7 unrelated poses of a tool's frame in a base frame.
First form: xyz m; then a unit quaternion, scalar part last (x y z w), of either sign.
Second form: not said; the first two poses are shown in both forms.
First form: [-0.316 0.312 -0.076 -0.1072 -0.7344 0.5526 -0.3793]
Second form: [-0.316 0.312 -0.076 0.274 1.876 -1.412]
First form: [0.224 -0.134 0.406 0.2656 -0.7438 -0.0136 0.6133]
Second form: [0.224 -0.134 0.406 0.612 -1.715 -0.031]
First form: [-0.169 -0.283 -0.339 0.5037 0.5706 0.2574 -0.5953]
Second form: [-0.169 -0.283 -0.339 -1.170 -1.325 -0.598]
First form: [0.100 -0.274 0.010 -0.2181 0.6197 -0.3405 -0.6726]
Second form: [0.100 -0.274 0.010 0.491 -1.395 0.767]
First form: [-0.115 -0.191 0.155 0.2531 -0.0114 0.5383 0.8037]
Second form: [-0.115 -0.191 0.155 0.542 -0.024 1.153]
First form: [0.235 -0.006 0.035 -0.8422 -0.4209 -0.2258 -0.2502]
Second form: [0.235 -0.006 0.035 2.293 1.146 0.615]
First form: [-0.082 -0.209 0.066 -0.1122 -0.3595 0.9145 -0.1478]
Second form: [-0.082 -0.209 0.066 0.323 1.034 -2.631]
